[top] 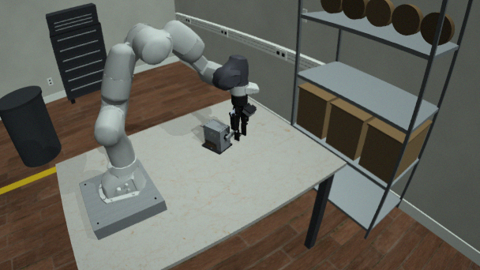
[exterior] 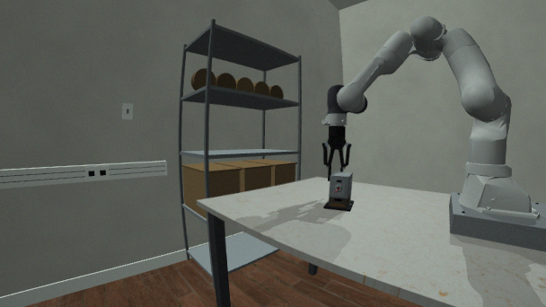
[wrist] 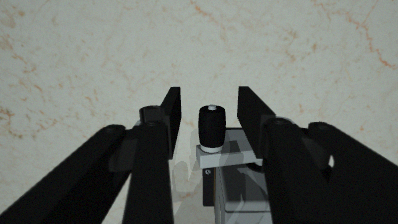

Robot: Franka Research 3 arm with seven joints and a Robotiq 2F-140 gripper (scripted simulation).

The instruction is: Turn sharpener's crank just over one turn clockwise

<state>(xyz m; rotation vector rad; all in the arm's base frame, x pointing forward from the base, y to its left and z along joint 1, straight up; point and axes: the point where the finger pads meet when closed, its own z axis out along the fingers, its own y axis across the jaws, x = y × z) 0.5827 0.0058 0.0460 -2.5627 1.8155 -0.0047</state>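
My hand is 2 cm to the right of the crank, 2 cm past it and 2 cm above it.
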